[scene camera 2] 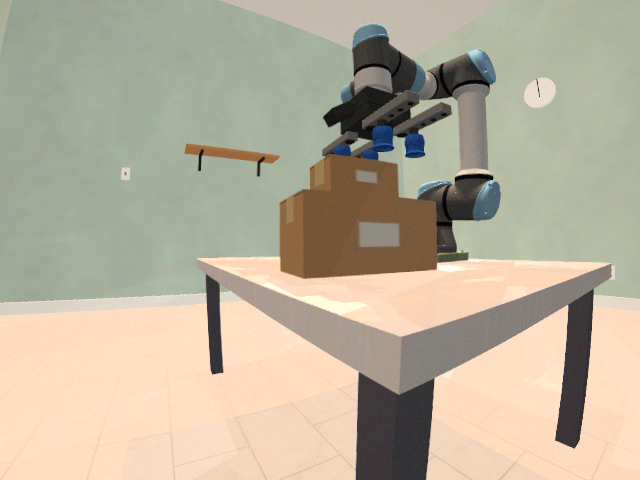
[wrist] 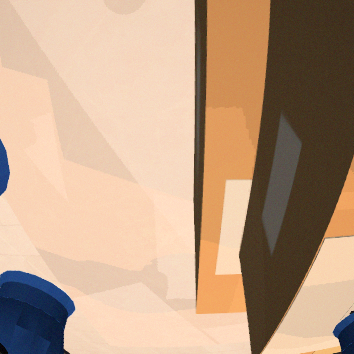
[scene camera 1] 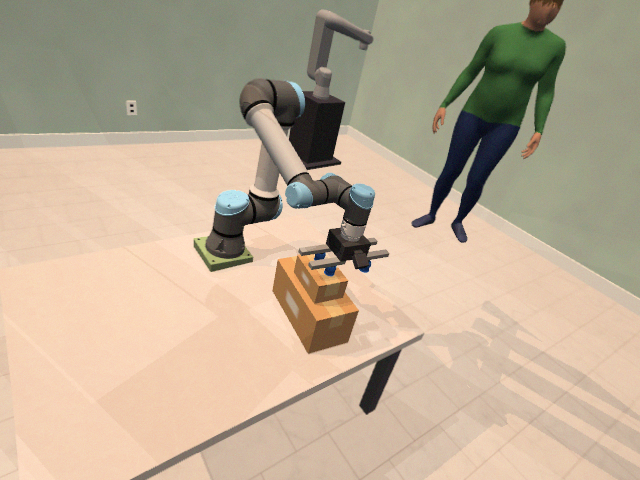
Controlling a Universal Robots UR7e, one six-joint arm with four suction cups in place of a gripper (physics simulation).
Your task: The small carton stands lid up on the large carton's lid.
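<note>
The small carton stands lid up on the large carton's lid. The large carton rests on the table near its right edge. My suction gripper sits over the small carton. Two of its blue cups press on the carton's lid and the other two hang past its edge over nothing. In the wrist view the small carton's dark side fills the right. The large carton's lid shows beside it, and a free cup is at the lower left.
A person in green stands on the floor to the right of the table. A black box with a grey pipe stands behind the arm. The arm's base is bolted on the table. A wall shelf hangs at the back.
</note>
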